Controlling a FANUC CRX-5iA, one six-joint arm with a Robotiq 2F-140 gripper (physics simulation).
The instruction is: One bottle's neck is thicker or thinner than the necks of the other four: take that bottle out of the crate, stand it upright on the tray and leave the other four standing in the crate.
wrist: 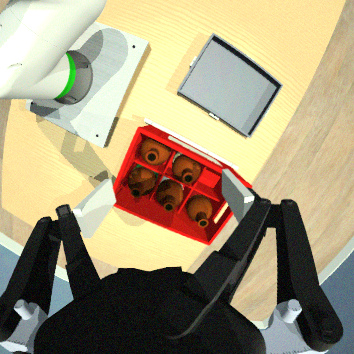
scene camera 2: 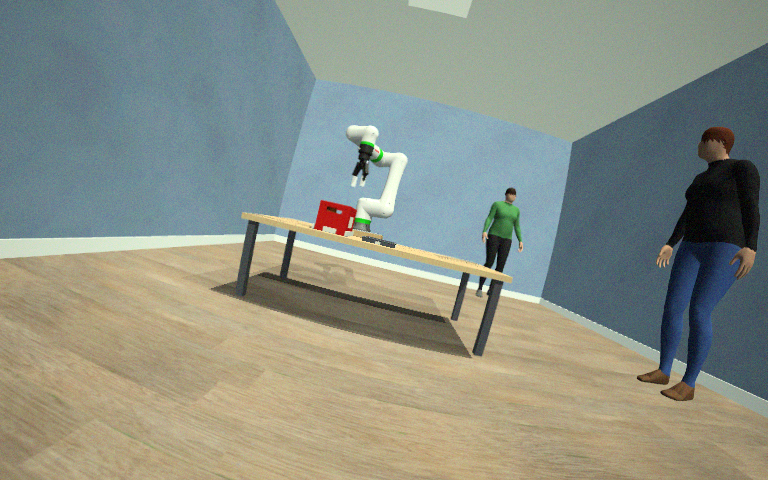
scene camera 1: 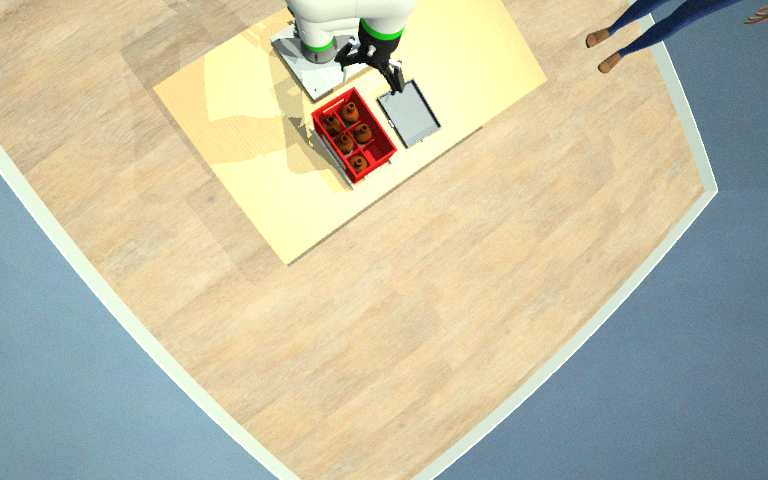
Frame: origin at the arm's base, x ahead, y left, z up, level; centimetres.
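Seen in the pictures: gripper, fingertip midpoint: point(wrist: 165, 185) point(scene camera 2: 357, 186) point(scene camera 1: 366, 88); arm's base, origin of the base link: point(wrist: 69, 77) point(scene camera 2: 360, 231) point(scene camera 1: 319, 47).
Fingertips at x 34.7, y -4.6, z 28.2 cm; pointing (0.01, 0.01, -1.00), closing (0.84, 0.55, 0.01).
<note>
Offsets run from my fingertips to a thing's middle. Level surfaces: height alone.
The red crate {dx +5.6, dy -6.6, dz -23.5 cm} point(scene camera 1: 380, 131) point(scene camera 2: 334, 217) point(wrist: 145, 210) stands on the table with six compartments. Five brown bottles stand in it: one {dx -3.3, dy -2.0, dz -23.7 cm} point(scene camera 1: 350, 112) point(wrist: 155, 150), a second {dx +5.8, dy -2.6, dz -23.7 cm} point(scene camera 1: 362, 133) point(wrist: 187, 167), a third {dx -3.0, dy -11.2, dz -23.7 cm} point(scene camera 1: 330, 123) point(wrist: 142, 180), a fourth {dx +5.3, dy -10.9, dz -23.7 cm} point(scene camera 1: 344, 143) point(wrist: 170, 194) and a fifth {dx +14.8, dy -11.1, dz -23.7 cm} point(scene camera 1: 357, 163) point(wrist: 200, 207). One compartment, on the tray side, holds no bottle. I cannot tell which neck differs. The grey tray {dx +7.1, dy +23.2, dz -31.0 cm} point(scene camera 1: 410, 113) point(scene camera 2: 378, 242) point(wrist: 230, 85) lies beside the crate and is empty. My gripper point(scene camera 1: 372, 76) point(scene camera 2: 357, 181) point(wrist: 165, 185) is open and empty, high above the table.
The arm's base plate point(scene camera 1: 317, 79) point(wrist: 117, 85) is fixed on the wooden table {dz -32.2 cm} point(scene camera 1: 254, 198) point(scene camera 2: 436, 259) point(wrist: 170, 25), close to the crate. A person in green point(scene camera 2: 502, 220) stands behind the table. Another person in black point(scene camera 2: 722, 198) stands to the right in scene camera 2.
</note>
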